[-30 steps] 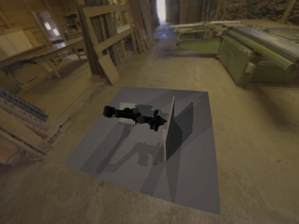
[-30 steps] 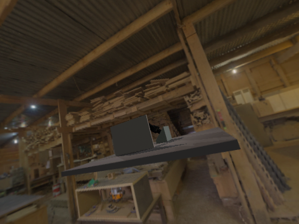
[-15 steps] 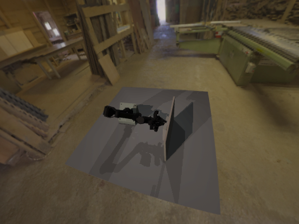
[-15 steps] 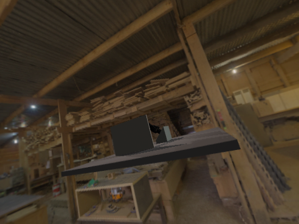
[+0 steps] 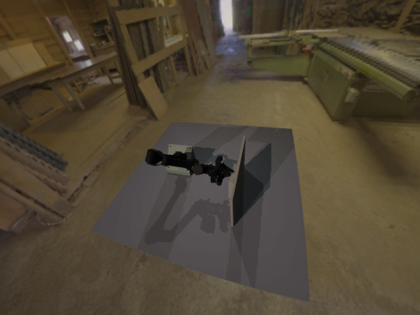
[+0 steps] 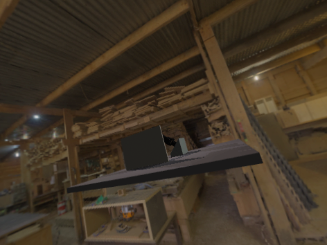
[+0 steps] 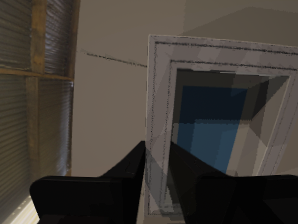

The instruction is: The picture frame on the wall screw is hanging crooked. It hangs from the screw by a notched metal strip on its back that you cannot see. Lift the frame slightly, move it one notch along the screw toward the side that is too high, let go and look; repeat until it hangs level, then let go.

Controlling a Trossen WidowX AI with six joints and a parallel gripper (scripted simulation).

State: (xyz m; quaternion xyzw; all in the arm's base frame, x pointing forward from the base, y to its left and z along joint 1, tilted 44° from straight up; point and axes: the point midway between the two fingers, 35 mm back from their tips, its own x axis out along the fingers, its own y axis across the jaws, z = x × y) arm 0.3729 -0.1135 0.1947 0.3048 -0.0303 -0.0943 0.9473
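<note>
Now: the picture frame 50 mm below my gripper tip and 10 mm to the right of it. The rest, counted from my gripper tip: wall panel (70 mm below, 20 mm ahead, 10 mm to the left).
</note>
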